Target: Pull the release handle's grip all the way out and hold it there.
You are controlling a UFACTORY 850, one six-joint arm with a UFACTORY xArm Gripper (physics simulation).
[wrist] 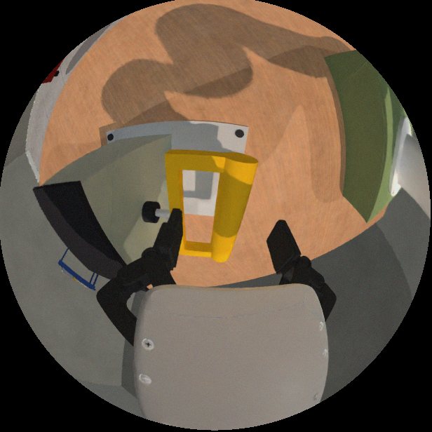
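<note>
The release handle's grip (234, 204) is a yellow rectangular frame with a thick round bar on its right side. It stands to the right of a grey-green housing (122, 175) with a dark top, joined by a short light rod (162, 213) with a black collar (151, 212). My gripper (229, 226) is open with nothing between its fingers. The left fingertip overlaps the lower left part of the yellow frame in view, and the right fingertip is to the right of the round bar. Whether the left finger touches the frame I cannot tell.
A light grey base plate (200, 131) with dark bolts lies under the housing on the wooden table (280, 115). A green block (362, 135) with a pale cylindrical part stands at the right. A blue frame (76, 276) shows at the lower left, beyond the table edge.
</note>
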